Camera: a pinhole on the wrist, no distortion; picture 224 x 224 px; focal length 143.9 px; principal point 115.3 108.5 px. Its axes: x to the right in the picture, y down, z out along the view. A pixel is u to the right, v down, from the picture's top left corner.
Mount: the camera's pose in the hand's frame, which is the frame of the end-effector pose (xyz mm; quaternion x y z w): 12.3 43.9 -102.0 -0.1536 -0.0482 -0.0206 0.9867
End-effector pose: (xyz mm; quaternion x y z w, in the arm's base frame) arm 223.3 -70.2 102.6 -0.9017 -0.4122 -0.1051 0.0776
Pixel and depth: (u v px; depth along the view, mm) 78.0 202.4 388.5
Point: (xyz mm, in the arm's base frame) 485.5 -371.6 -120.2
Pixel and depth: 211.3 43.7 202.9
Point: 330.5 39.7 6.0
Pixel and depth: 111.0 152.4 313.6
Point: 407.0 -196.6 -74.6
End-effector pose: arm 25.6 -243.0 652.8 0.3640 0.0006 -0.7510 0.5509
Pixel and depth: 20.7 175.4 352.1
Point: 228.7 -231.5 1026.4
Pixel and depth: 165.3 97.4 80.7
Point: 84.0 -286.0 644.4
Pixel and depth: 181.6 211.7 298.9
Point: 214.8 -538.8 809.6
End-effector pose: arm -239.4 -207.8 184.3 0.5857 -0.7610 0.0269 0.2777
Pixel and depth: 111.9 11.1 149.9
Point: -259.1 -226.8 118.4
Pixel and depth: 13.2 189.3 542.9
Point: -747.4 200.7 -91.4
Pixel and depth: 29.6 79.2 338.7
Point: -368.4 -66.3 -77.2
